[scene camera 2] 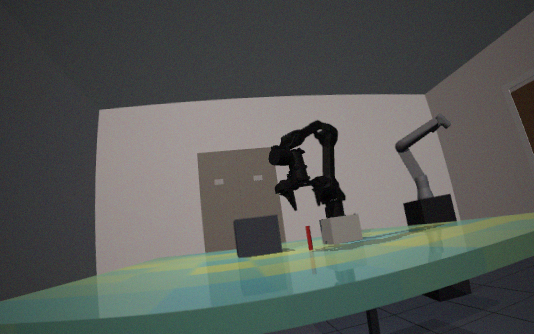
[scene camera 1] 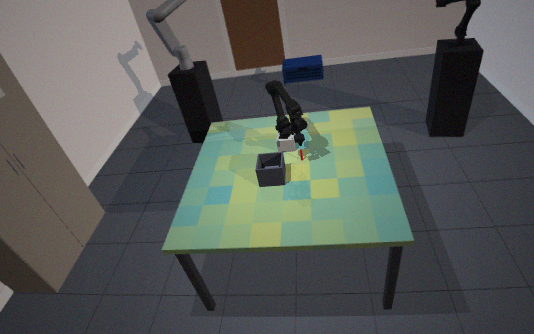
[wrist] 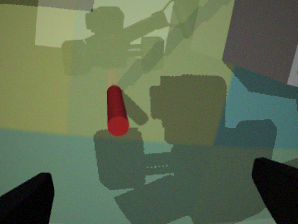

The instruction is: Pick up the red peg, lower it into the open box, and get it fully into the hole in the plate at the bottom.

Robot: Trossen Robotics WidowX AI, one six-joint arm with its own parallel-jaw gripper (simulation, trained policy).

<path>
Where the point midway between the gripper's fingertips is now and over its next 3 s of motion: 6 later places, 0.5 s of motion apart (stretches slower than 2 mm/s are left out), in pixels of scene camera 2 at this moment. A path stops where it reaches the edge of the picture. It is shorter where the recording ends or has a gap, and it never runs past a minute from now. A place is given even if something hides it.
The gripper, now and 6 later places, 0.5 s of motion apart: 307,208; 309,220; 311,233; 310,242; 306,240; 295,230; 279,214
</path>
